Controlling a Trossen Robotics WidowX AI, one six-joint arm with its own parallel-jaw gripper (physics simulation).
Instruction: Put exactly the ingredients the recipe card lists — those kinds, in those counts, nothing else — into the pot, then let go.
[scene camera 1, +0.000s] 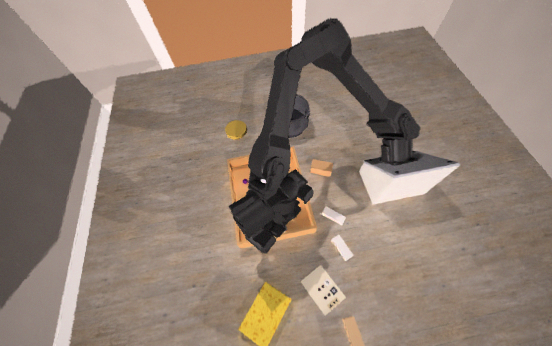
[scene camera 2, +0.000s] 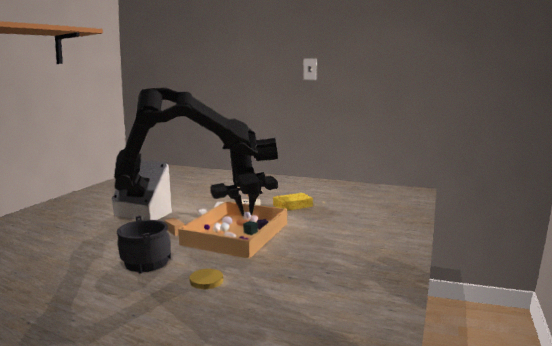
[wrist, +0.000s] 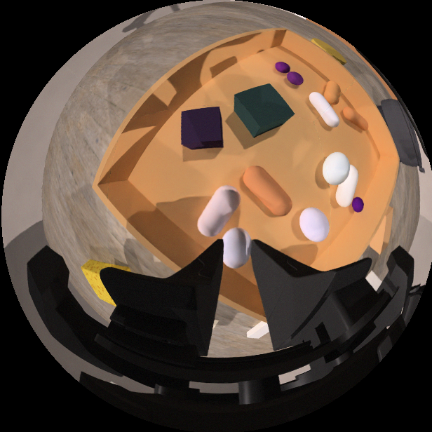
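Observation:
My gripper is low in the orange tray, shut on a pale lavender grooved lump. The tray also holds a pinkish capsule, an orange capsule, a lavender egg, a white egg, white capsules, small orange pieces, purple beans, a dark purple cube and a dark green cube. The black pot stands apart. The recipe card's symbols are too small to read. The arm hides the fingertips in scene view 1.
A yellow sponge lies near the card. A yellow disc lies beyond the tray. An orange block and two white blocks lie on the tray's base side. A tan block lies past the card.

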